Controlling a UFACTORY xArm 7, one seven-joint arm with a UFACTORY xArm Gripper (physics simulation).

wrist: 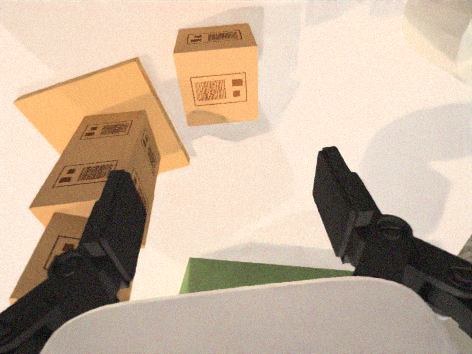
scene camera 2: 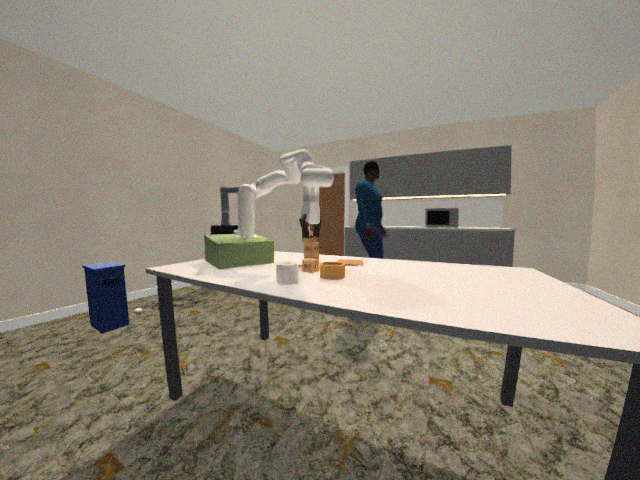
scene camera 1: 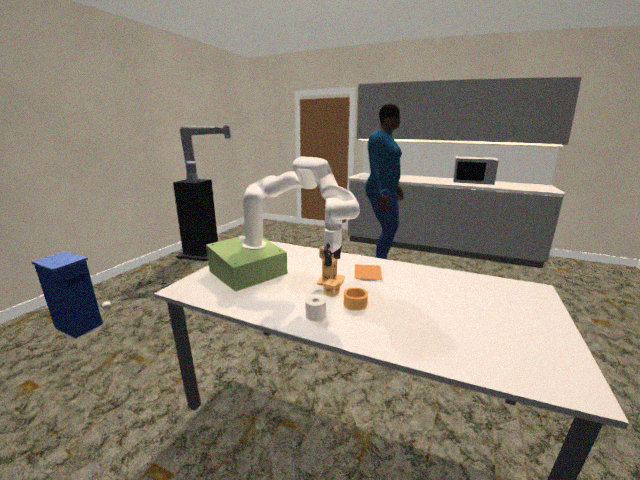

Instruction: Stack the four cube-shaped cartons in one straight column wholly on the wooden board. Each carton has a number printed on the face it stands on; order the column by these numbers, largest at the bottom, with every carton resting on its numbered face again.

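Places are measured from the arm's base along level axes (x down, y right, z back), in metres.
Pixels of known places: gripper, fingertip midpoint: (wrist: 226, 181) (scene camera 2: 311, 237) (scene camera 1: 332, 262); arm's base, origin of the base link: (scene camera 2: 246, 237) (scene camera 1: 253, 245).
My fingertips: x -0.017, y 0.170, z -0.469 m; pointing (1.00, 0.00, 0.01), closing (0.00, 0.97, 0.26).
For each thing: its middle in the pictures, then the offset to it from my fingertips. "*": a spot on its surface instead.
- wooden board, body centre: (wrist: 112, 134) (scene camera 1: 331, 280) dz +0.030, dx +0.156, dy -0.128 m
- lower carton, body centre: (wrist: 118, 155) (scene camera 1: 329, 274) (scene camera 2: 311, 258) dz +0.036, dx +0.121, dy -0.115 m
- middle carton, body centre: (wrist: 102, 200) (scene camera 1: 329, 264) (scene camera 2: 311, 247) dz +0.036, dx +0.063, dy -0.115 m
- top carton, body centre: (wrist: 85, 279) (scene camera 1: 327, 252) (scene camera 2: 309, 236) dz +0.051, dx +0.005, dy -0.122 m
- fourth carton, body centre: (wrist: 218, 74) (scene camera 2: 310, 265) (scene camera 1: 331, 287) dz +0.003, dx +0.133, dy -0.001 m
- orange ring, body centre: (scene camera 2: 332, 270) (scene camera 1: 355, 298) dz -0.120, dx +0.134, dy +0.075 m
- grey cylinder, body centre: (scene camera 2: 287, 272) (scene camera 1: 315, 307) dz +0.031, dx +0.125, dy +0.204 m
- flat orange square, surface spot: (scene camera 1: 368, 272) * dz -0.151, dx +0.152, dy -0.256 m
The wooden board (scene camera 1: 338, 280) (wrist: 115, 87) carries a column of three cartons. The lower carton (wrist: 105, 131) and middle carton (wrist: 82, 172) are roughly aligned. The top carton (scene camera 1: 324, 253) (wrist: 32, 270) is turned and offset, and is partly hidden by a finger in the wrist view. The fourth carton (scene camera 1: 332, 289) (scene camera 2: 310, 265) (wrist: 220, 75) stands alone on the table, beside the board and apart from it. My gripper (scene camera 1: 332, 254) (scene camera 2: 310, 235) (wrist: 226, 181) is open and empty above the table, its left finger overlapping the column in the wrist view. The printed numbers do not show.
An orange ring (scene camera 1: 355, 302) (scene camera 2: 332, 274) and a grey cylinder (scene camera 1: 315, 311) (scene camera 2: 287, 273) stand near the lone carton, towards the table's front edge. A flat orange square (scene camera 1: 368, 272) (scene camera 2: 351, 262) lies behind. The green base block (scene camera 1: 248, 268) (scene camera 2: 239, 251) stands left. A person (scene camera 1: 383, 165) stands behind the table.
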